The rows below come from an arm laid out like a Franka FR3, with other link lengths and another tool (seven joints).
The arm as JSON. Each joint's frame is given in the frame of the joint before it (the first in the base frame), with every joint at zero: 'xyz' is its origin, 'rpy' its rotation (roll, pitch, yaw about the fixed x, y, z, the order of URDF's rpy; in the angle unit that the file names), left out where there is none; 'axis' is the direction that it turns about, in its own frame. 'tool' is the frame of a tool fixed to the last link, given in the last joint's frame.
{
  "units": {
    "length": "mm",
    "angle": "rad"
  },
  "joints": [
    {
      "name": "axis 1",
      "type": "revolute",
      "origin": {
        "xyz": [
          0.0,
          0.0,
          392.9
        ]
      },
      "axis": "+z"
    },
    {
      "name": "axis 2",
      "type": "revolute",
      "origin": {
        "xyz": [
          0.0,
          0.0,
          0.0
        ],
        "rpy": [
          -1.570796,
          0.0,
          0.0
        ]
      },
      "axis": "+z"
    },
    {
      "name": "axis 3",
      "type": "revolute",
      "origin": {
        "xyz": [
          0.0,
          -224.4,
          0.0
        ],
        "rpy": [
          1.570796,
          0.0,
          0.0
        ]
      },
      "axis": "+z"
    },
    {
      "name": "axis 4",
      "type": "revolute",
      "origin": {
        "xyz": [
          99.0,
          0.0,
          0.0
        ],
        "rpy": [
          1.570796,
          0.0,
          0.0
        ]
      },
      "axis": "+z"
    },
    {
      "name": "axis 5",
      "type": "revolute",
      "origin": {
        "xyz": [
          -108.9,
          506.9,
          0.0
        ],
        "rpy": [
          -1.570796,
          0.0,
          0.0
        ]
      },
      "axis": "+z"
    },
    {
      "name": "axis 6",
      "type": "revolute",
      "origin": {
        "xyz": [
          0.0,
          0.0,
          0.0
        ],
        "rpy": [
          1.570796,
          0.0,
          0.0
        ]
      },
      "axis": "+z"
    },
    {
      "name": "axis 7",
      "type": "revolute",
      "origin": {
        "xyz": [
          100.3,
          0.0,
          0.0
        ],
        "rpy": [
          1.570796,
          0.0,
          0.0
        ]
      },
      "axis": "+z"
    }
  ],
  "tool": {
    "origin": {
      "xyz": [
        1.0,
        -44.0,
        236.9
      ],
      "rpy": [
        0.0,
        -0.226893,
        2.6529
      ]
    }
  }
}
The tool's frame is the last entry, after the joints.
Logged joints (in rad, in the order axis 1, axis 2, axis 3, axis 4, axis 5, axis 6, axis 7), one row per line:
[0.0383 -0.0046 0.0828 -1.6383 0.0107 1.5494 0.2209]
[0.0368 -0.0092 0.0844 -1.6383 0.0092 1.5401 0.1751]
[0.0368 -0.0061 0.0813 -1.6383 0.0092 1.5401 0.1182]
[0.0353 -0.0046 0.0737 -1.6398 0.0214 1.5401 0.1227]
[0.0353 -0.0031 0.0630 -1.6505 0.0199 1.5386 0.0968]
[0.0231 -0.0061 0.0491 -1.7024 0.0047 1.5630 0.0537]
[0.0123 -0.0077 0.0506 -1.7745 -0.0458 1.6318 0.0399]
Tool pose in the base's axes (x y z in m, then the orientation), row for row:
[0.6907 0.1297 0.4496 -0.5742 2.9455 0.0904]
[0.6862 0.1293 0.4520 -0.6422 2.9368 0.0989]
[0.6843 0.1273 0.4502 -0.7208 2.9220 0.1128]
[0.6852 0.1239 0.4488 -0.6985 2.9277 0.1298]
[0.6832 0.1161 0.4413 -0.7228 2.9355 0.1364]
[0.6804 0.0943 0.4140 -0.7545 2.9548 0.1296]
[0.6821 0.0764 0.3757 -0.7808 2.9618 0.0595]
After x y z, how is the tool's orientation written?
As a rotation vector, in radians.
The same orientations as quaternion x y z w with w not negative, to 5 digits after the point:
[-0.19079 0.97870 0.03004 0.06959]
[-0.21303 0.97420 0.03281 0.06684]
[-0.23883 0.96817 0.03737 0.06490]
[-0.23137 0.96978 0.04300 0.06442]
[-0.23845 0.96840 0.04500 0.05764]
[-0.24694 0.96707 0.04242 0.04460]
[-0.25467 0.96605 0.01941 0.03900]

